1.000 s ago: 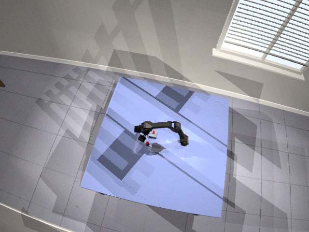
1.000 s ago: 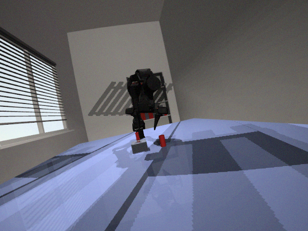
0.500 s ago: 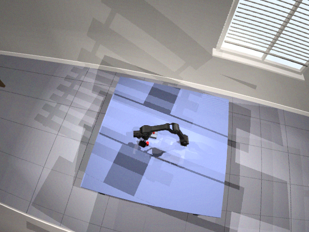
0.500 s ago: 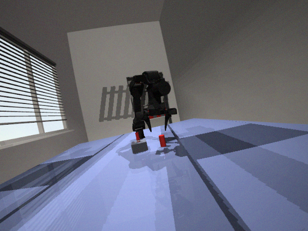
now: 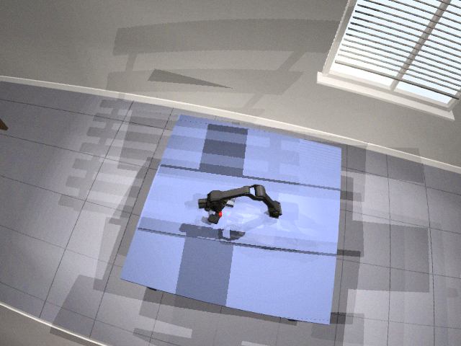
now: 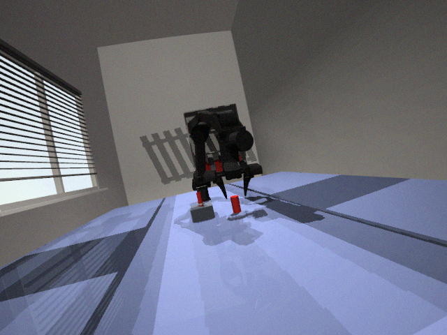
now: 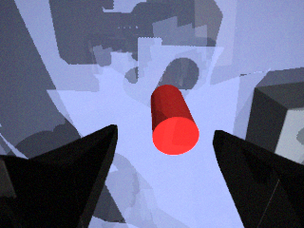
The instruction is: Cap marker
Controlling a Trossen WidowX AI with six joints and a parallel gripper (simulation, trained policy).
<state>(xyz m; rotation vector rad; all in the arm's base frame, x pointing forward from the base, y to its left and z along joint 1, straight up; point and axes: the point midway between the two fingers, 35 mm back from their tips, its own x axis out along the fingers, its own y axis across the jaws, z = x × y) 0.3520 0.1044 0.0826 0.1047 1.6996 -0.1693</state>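
Right now the red cap is 1 cm to the right of my gripper tip and 2 cm below it. Also, from my gripper tip: red marker: 3 cm behind, 12 cm to the right, 2 cm above; dark grey holder block: 3 cm behind, 12 cm to the right, 3 cm below.
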